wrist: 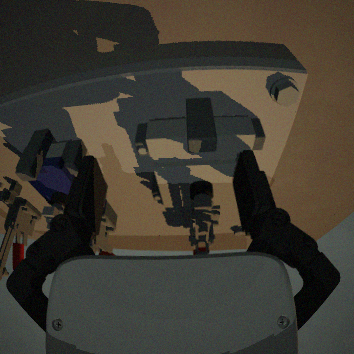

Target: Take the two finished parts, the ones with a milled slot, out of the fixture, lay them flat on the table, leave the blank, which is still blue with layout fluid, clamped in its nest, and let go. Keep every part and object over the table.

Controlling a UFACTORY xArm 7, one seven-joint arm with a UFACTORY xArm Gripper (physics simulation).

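Places are measured from the arm's base along level axes (x ahead, y left, z up), in centimetres.
Pixels of known places: gripper, fingertip midpoint: [167,167].
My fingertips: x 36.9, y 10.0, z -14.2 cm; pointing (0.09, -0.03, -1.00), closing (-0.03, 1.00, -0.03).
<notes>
Behind a point stands the place of what it marks.
My gripper [167,167] @[x 36.9, y 10.0, z -14.2 cm] is open and empty, its two black fingers apart on either side of the right-hand nest, as seen in the wrist view. A grey part [170,147] @[x 35.3, y 10.2, z -14.4 cm] appears to sit in that nest between small side blocks, with a dark line across it that looks like its slot; shadow hides much of its outline. A toggle clamp [202,210] @[x 38.6, y 12.2, z -12.1 cm] with a black tip reaches over its near side; whether it presses on the part I cannot tell. The blue blank [54,181] @[x 38.3, y 1.8, z -13.9 cm] sits in its nest at the left, partly behind my left finger. A second slotted part cannot be made out.
The fixture plate [280,117] @[x 34.4, y 17.2, z -16.5 cm] lies on the brown table [327,125] @[x 35.8, y 22.9, z -18.0 cm], with a hex bolt [283,90] @[x 31.9, y 16.3, z -15.8 cm] at its far right corner. A dark stop block [200,117] @[x 33.3, y 11.7, z -14.7 cm] rises behind the right nest. Another clamp with a red handle [18,256] @[x 49.0, y -8.2, z -9.9 cm] stands at the left.
</notes>
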